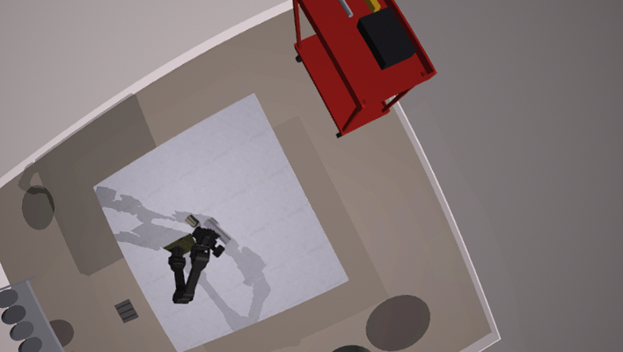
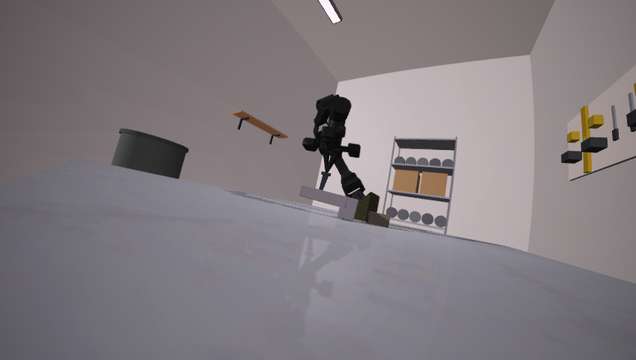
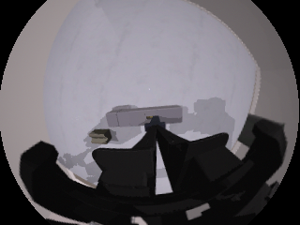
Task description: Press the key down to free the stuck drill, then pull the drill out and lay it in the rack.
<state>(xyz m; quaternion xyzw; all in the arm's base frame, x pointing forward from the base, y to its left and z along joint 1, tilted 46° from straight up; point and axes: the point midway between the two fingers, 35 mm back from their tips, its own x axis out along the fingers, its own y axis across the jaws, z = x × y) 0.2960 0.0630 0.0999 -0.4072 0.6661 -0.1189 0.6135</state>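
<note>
Now: gripper tip 2 cm past the drill, 4 cm to the right of it and 8 cm above it. Also, from my gripper tip: grey block: 2 cm behind, 2 cm to the left, 9 cm below.
</note>
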